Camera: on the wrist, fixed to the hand. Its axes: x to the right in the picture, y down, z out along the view.
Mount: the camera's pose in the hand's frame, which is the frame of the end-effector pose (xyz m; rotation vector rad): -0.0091 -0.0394 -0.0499 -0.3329 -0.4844 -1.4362
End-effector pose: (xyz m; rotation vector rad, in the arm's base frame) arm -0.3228 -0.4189 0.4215 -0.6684 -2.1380 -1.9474
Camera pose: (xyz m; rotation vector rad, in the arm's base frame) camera -0.3403 -0.4713 0.3888 -0.3526 1.3676 1.3749
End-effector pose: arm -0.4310 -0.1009 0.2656 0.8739 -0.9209 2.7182
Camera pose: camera -0.4355 -0.0392 0.2485 1.3670 -0.4184 1.1293
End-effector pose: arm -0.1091 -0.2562 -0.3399 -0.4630 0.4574 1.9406
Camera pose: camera -0.0638 -0.2735 -0.3820 -0.3358 -0.4630 0.6424
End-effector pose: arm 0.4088 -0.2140 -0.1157 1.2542 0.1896 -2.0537
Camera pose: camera 0.4221 -0.1574 -0.1430 -0.2035 -1.1600 2.5350
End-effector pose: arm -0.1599 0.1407 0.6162 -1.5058 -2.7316 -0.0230
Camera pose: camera -0.1877 0.1108 0.6658 -0.5950 2.5432 0.1044
